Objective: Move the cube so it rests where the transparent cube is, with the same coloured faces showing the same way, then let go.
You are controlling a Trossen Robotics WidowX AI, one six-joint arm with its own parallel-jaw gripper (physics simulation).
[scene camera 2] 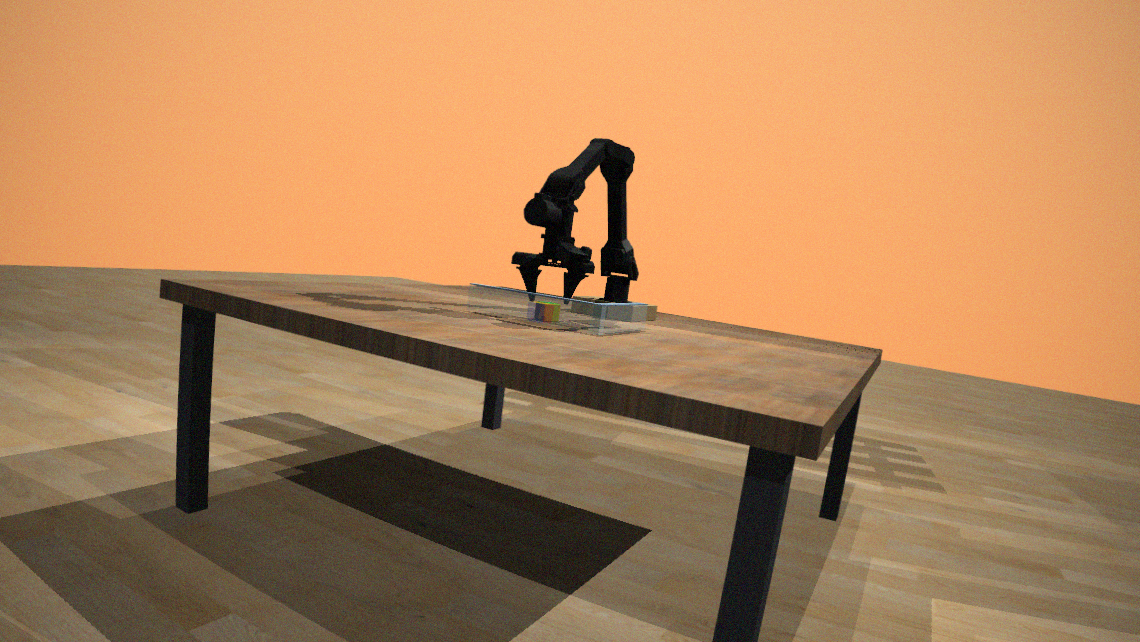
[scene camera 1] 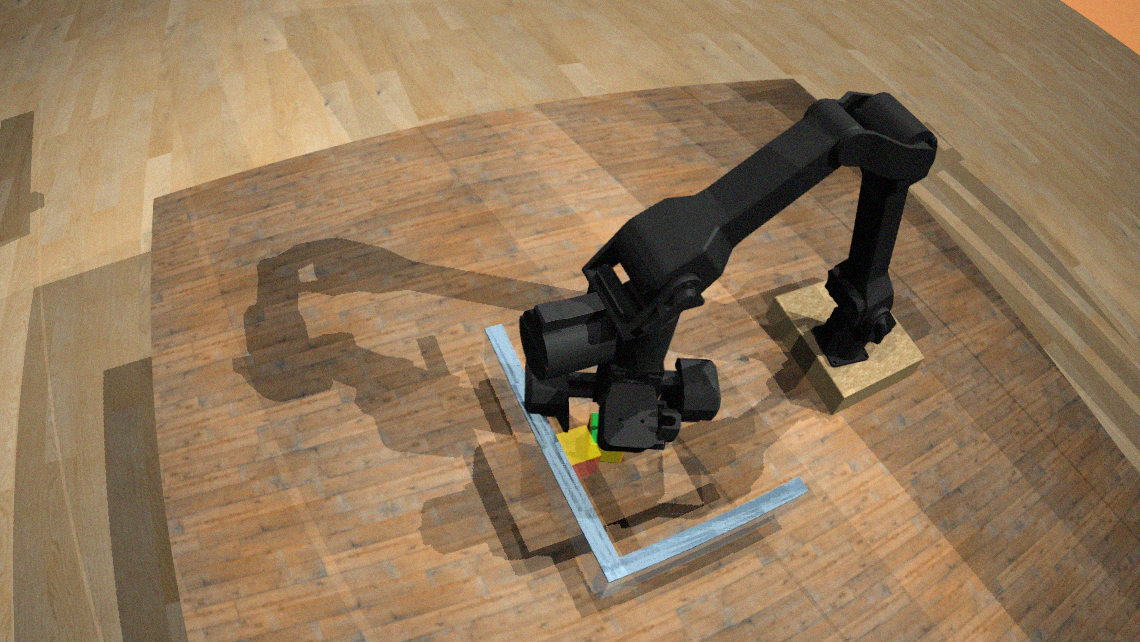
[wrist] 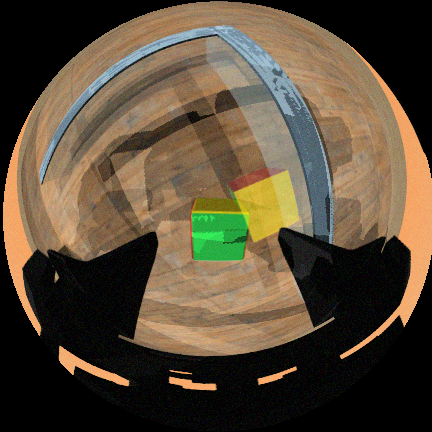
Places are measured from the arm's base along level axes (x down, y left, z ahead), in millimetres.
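Pixels of known places: gripper, fingertip midpoint: [wrist: 218, 236]; arm's base, origin of the base link: [scene camera 2: 615, 301] [scene camera 1: 840, 344].
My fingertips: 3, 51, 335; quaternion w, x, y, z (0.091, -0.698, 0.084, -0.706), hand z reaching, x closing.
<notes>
Ahead of a thing's pixels: the offset from my fingertips to its middle, as dx, dy, dz. Level surfaces: height alone.
The cube {+19, -2, +0} [scene camera 1: 611, 456] [scene camera 2: 550, 311] [wrist: 219, 237] has a green top; a yellow side and a thin red edge show in the wrist view. The arm partly hides it in scene camera 1. The transparent cube {+19, +11, +39} [scene camera 1: 577, 445] [wrist: 274, 205], yellow on top with a red side, stands close beside it, towards the long wall. In the wrist view it is turned relative to the cube, and their outlines meet at a corner. My gripper [scene camera 2: 550, 299] [wrist: 218, 236] is open and empty, pointing down above the cube, with its fingertips on either side of it in the wrist view.
A long low clear wall with a pale blue top [scene camera 1: 560, 462] [wrist: 312, 165] runs close beside the transparent cube. A shorter wall [scene camera 1: 710, 526] [wrist: 102, 82] joins it at a corner. The arm's base stands on a tan block [scene camera 1: 885, 369] on the wooden table {dx +39} [scene camera 1: 319, 510] [scene camera 2: 678, 366].
</notes>
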